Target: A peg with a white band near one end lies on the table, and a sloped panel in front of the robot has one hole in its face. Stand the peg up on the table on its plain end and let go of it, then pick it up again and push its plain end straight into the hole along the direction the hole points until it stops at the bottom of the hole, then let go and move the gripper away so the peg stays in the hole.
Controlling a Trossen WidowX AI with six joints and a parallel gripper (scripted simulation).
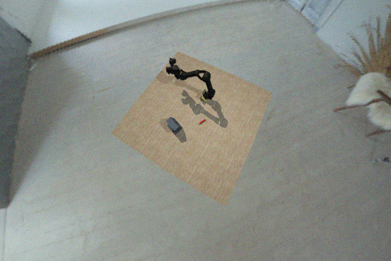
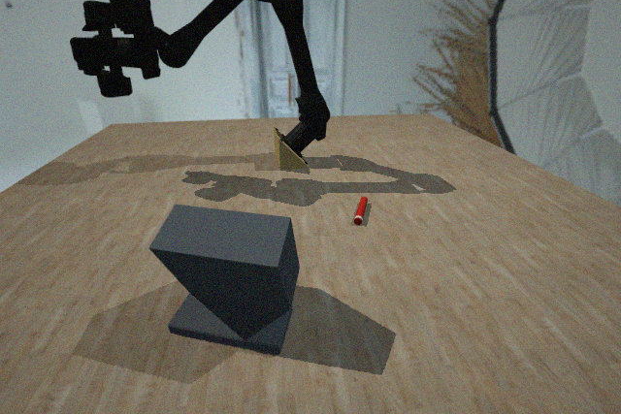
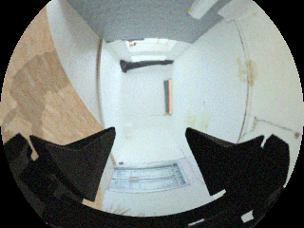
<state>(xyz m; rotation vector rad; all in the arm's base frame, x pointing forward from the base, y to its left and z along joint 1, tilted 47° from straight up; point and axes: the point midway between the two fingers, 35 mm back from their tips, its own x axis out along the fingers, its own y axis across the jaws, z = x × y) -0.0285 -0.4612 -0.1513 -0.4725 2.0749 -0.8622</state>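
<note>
My gripper tip is now 35 cm short of the red peg, 55 cm to the right of it and 27 cm above it. From my gripper tip the other things lie so: sloped panel 51 cm ahead, 34 cm to the left, 20 cm below; flat grey base 54 cm ahead, 33 cm to the left, 27 cm below.
</note>
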